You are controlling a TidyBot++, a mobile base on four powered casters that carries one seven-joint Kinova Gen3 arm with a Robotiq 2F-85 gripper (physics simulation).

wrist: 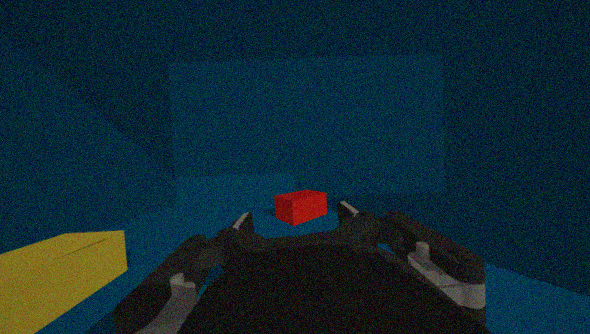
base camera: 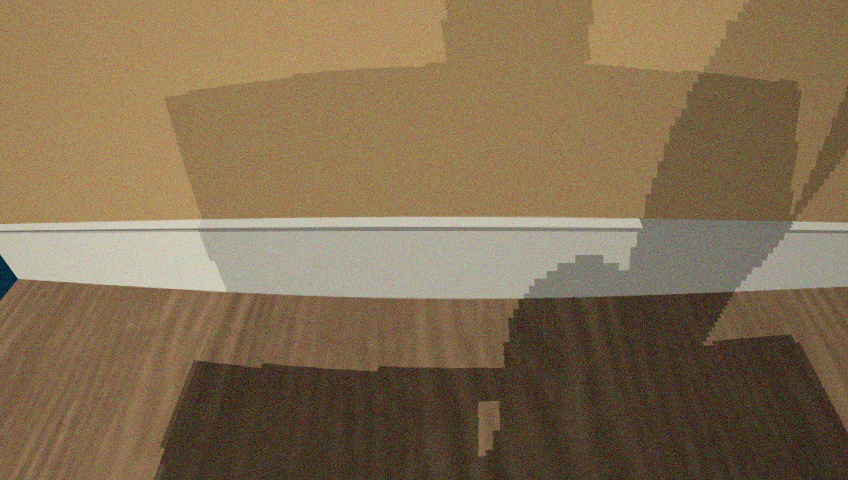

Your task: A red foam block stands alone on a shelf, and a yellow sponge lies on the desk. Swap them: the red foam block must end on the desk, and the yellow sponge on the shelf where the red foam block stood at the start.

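Places are measured from the arm's base along level axes (x ahead, y left, z up), in centimetres.
Pixels of known places: gripper, between the fingertips: (wrist: 295,216).
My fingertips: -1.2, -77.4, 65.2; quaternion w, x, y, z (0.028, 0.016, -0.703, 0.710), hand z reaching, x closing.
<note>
Ahead of a thing's pixels: the offset from my fingertips to its top centre, as dx, dy, dz. Level surfaces: height alone.
The red foam block @[-2.1, -16.5, -1.2] (wrist: 302,207) stands on a dark blue surface inside a blue recess in the wrist view. It appears between the fingertips but farther off, apart from them. A yellow block-shaped thing, by its colour the yellow sponge @[+22.0, +2.6, -1.2] (wrist: 70,275), shows large and close at the lower left of the wrist view, left of the gripper and cut by the view's edge. What it rests on is hard to tell. My gripper (wrist: 295,216) is open and empty, pointing into the recess. Neither object shows in the base camera view.
Blue side walls and a blue back panel (wrist: 307,115) enclose the space ahead of the gripper. In the base camera view, a tan wall (base camera: 89,118) with a white baseboard (base camera: 119,261) stands beyond the wood floor @[dz -104.8] (base camera: 89,356), with shadows across them. A dark blue edge (base camera: 4,279) shows at the far left.
</note>
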